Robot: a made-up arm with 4 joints.
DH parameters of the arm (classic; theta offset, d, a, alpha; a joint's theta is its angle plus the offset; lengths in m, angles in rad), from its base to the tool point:
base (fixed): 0 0.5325 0.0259 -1.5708
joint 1: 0 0.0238 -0.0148 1.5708
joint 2: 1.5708 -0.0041 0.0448 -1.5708
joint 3: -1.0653 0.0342 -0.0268 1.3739
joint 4: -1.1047 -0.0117 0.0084 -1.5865
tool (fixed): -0.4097 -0.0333 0 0
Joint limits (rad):
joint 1: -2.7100..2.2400
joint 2: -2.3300..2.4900
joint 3: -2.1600..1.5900
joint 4: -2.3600..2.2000
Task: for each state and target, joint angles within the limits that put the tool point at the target. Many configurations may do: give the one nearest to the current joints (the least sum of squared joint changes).
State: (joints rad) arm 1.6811 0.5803 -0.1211 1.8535
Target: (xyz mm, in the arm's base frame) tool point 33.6 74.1 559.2
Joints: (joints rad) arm 2.1040 0.0430 -0.1934 1.7134
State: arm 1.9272 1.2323 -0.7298 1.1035
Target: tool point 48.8 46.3 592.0
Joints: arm 2.1892 1.1008 -0.7027 1.2734
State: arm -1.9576 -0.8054 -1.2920 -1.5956
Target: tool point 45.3 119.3 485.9
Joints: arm -1.7483 -0.3566 -1.3135 -2.2409
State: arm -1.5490 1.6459 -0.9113 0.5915
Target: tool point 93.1 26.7 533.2
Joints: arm -2.4523 1.4696 -0.1833 0.4717
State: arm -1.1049 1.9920 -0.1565 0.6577
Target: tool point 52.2 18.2 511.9
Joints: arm -1.5141 1.9979 0.6380 0.3064
